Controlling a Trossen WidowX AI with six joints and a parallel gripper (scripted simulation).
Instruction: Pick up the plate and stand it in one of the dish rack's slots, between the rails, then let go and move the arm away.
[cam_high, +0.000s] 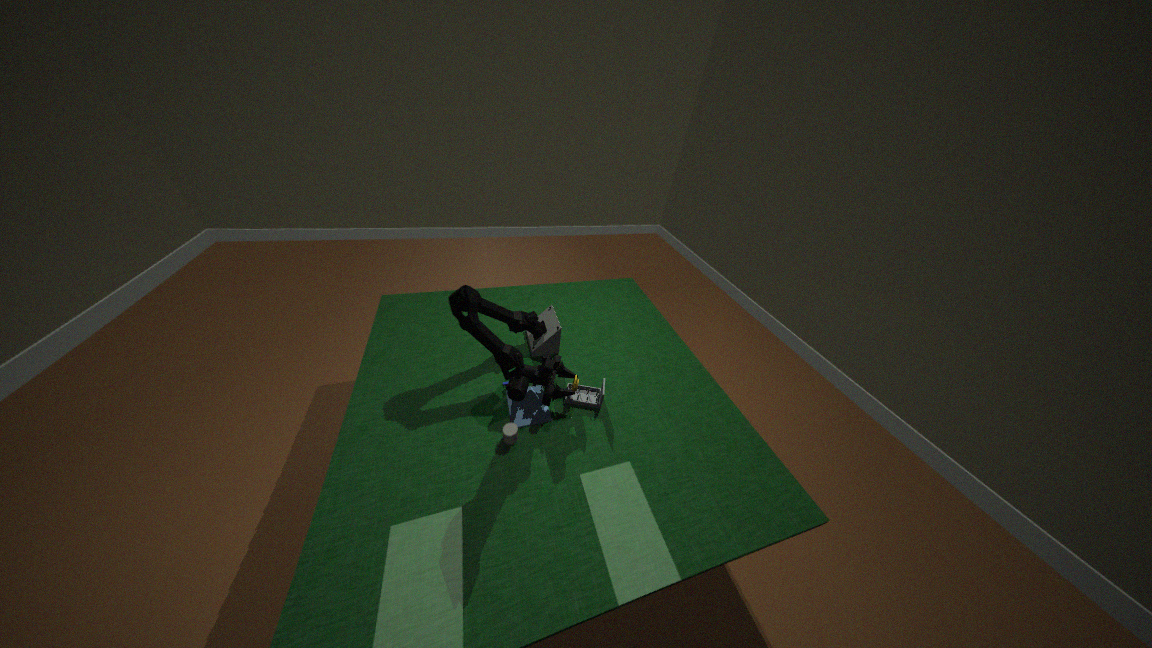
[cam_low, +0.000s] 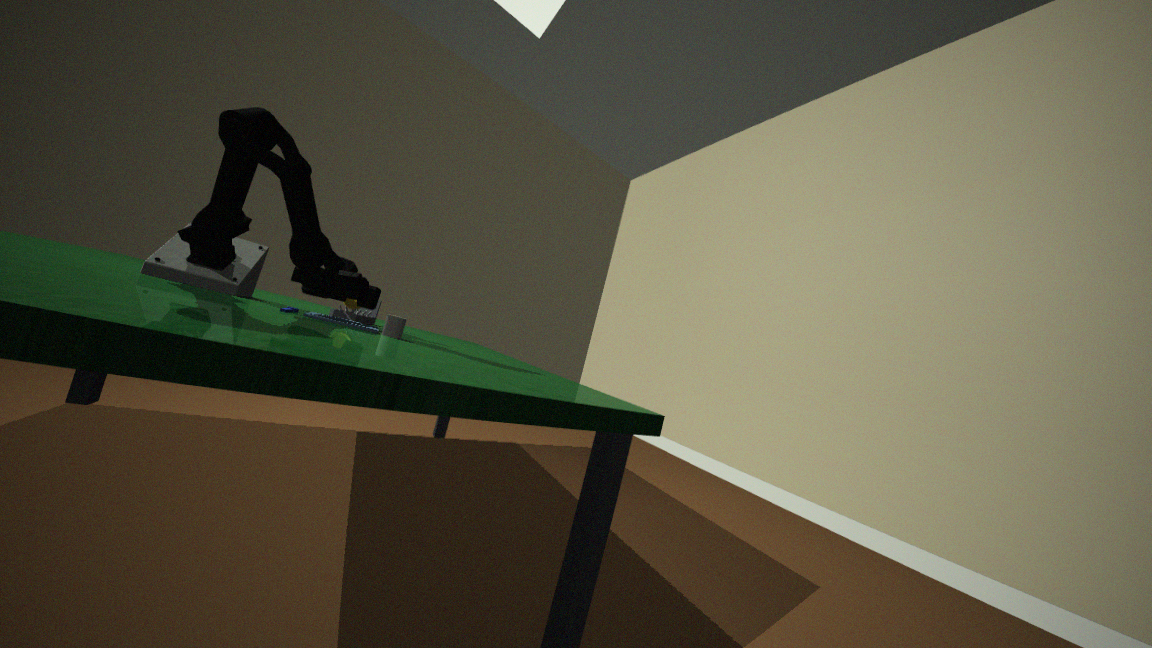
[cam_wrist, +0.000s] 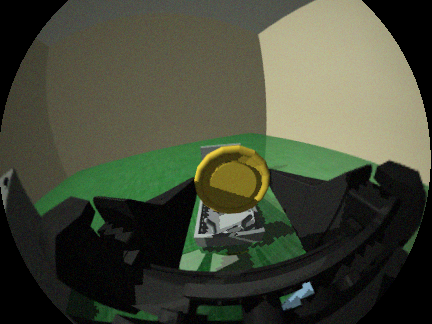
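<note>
My gripper tip is now 5 cm above the grey dish rack, 3 cm to the right of it and 1 cm short of it. From my gripper tip the other things lie so: light blue mat 17 cm to the right, 7 cm below; then yellow plate 1 cm to the right; then blue spoon 19 cm to the right, 11 cm behind, 7 cm below.
</note>
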